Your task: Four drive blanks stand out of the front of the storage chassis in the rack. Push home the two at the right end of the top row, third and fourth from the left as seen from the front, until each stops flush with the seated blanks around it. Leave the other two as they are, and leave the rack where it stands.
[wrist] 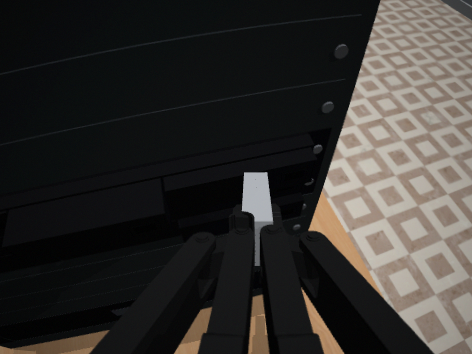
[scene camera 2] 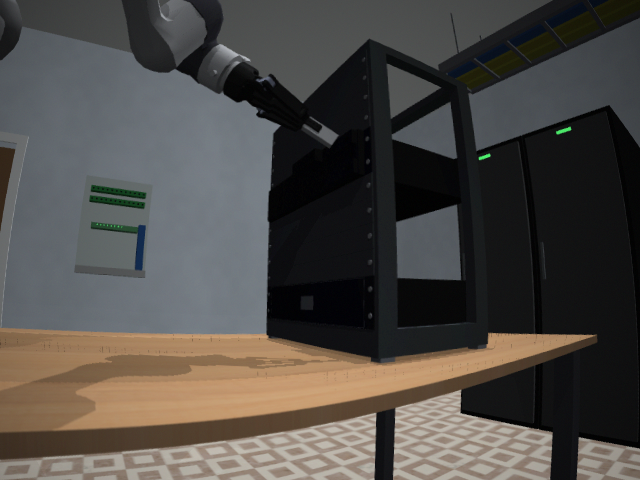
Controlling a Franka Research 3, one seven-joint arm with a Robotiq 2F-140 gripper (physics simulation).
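Observation:
The dark storage chassis [scene camera 2: 284,202] [wrist: 100,187] sits in the rack [scene camera 2: 381,232]. In the wrist view the top row's right-end blank [wrist: 235,171] shows a narrow strip of top face. The blank to its left [wrist: 85,210] shows a much deeper top face and stands out farther. Below the right-end blank, part of a lower blank [wrist: 210,217] shows. Dark blocks stand out of the front in the scene view, but their exact edges are hard to tell. My gripper [scene camera 2: 324,135] [wrist: 255,190] is shut and empty, its pale tip at the right-end blank's front; contact cannot be told.
The rack stands on a wooden table [scene camera 2: 232,403]. Its right front post carries screws [wrist: 327,107]. Dark panels [wrist: 175,60] cover the front above the chassis. A black cabinet [scene camera 2: 573,258] stands behind at the right, and a cable tray [scene camera 2: 527,46] hangs overhead.

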